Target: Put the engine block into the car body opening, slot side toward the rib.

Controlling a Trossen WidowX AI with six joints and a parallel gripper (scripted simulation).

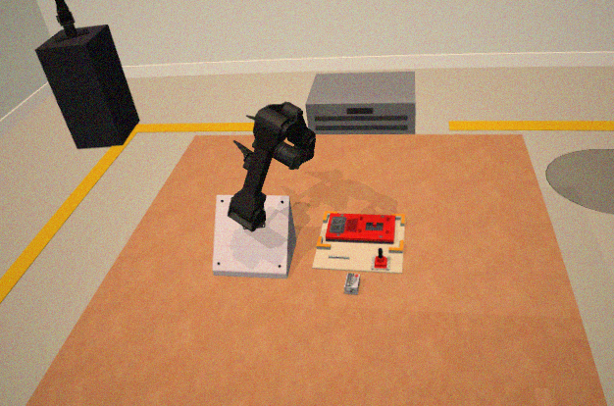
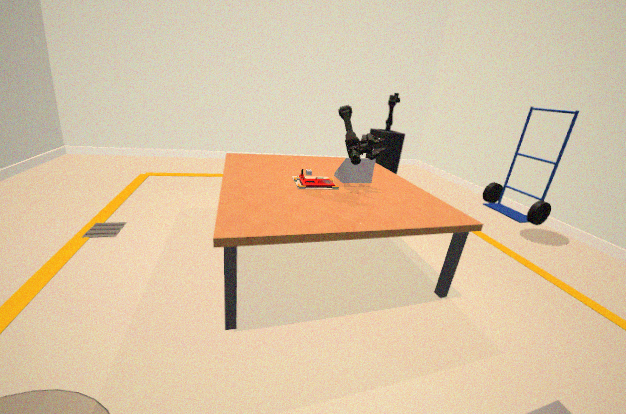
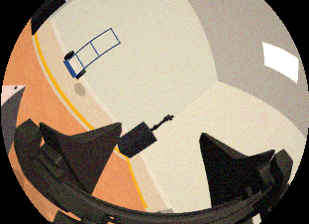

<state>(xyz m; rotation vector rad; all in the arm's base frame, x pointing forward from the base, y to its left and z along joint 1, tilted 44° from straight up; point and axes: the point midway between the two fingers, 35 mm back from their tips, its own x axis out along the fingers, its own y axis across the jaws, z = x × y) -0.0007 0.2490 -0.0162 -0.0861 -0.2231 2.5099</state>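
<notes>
My gripper tip is 31 cm short of the grey engine block, 36 cm to the left of it and 29 cm above it. Round my gripper tip: cream base board (35 cm ahead, 18 cm to the right, 29 cm below).
</notes>
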